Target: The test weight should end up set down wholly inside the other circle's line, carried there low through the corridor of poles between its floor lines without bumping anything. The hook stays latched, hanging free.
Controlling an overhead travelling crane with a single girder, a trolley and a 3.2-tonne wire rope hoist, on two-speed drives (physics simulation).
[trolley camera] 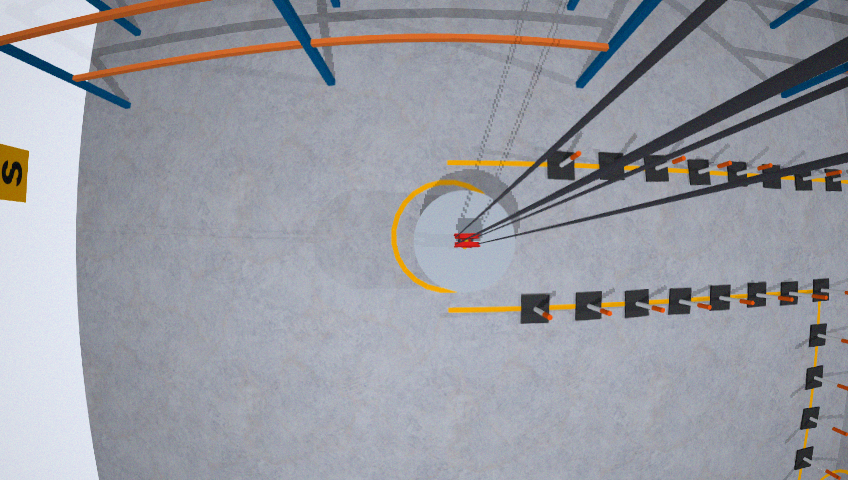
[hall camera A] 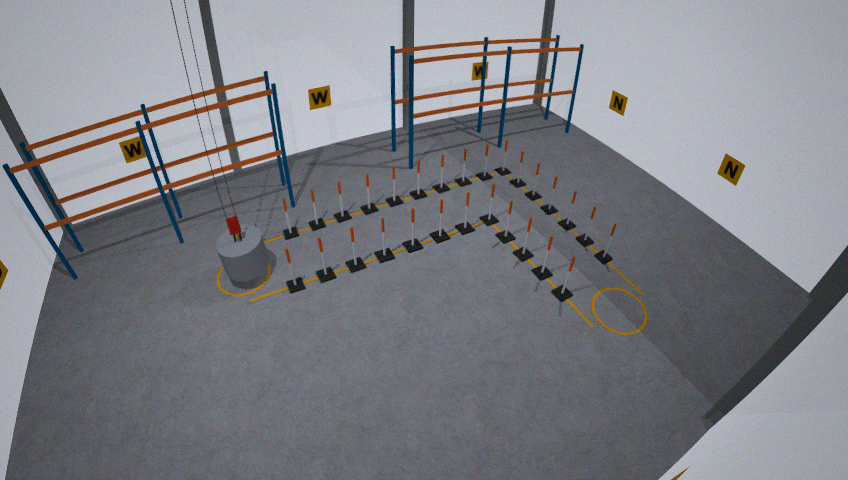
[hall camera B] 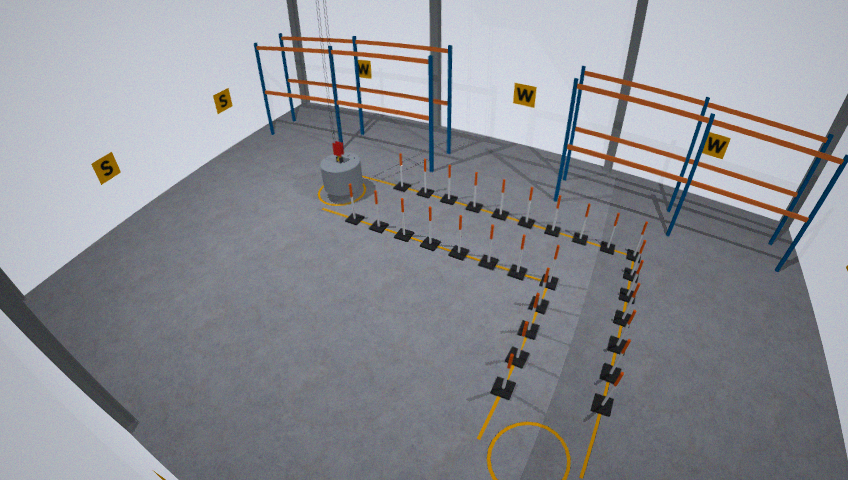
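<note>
The grey cylindrical test weight [hall camera A: 242,261] [hall camera B: 340,178] [trolley camera: 464,270] hangs upright and low over the yellow circle [hall camera A: 239,294] [hall camera B: 319,193] [trolley camera: 393,234] at the south end of the corridor. In the trolley view it covers the circle's corridor side, while the far side shows. The gap to the floor is small and hard to judge. My hook [hall camera A: 237,236] [hall camera B: 339,158] [trolley camera: 466,240], under the red block, is shut on the weight's top. The second circle [hall camera A: 645,316] [hall camera B: 528,423] lies at the corridor's other end.
Poles on black bases stand along both floor lines; the nearest ones, a near-side pole [hall camera A: 295,284] [hall camera B: 354,218] [trolley camera: 534,308] and a wall-side pole [hall camera A: 290,232] [hall camera B: 402,186] [trolley camera: 561,165], stand just beyond the weight. A blue-and-orange rack [hall camera A: 286,160] [hall camera B: 430,118] [trolley camera: 458,38] stands along the W wall.
</note>
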